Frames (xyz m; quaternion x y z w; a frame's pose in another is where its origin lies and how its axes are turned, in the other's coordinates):
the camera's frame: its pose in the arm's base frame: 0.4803 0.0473 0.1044 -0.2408 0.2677 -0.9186 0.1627
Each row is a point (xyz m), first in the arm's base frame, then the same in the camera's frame.
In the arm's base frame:
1: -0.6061 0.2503 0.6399
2: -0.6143 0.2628 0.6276
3: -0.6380 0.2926 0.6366
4: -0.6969 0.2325 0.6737
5: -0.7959 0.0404 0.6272
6: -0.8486 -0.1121 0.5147
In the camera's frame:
1: 1.0063 -0.6532 -0.2626
2: 1.0034 -0.6576 -0.2812
3: 1.0135 -0.6907 -0.2994
4: 1.1014 -0.6736 -0.2783
5: 1.2493 -0.5095 -0.2857
6: 1.3184 -0.3318 -0.3339

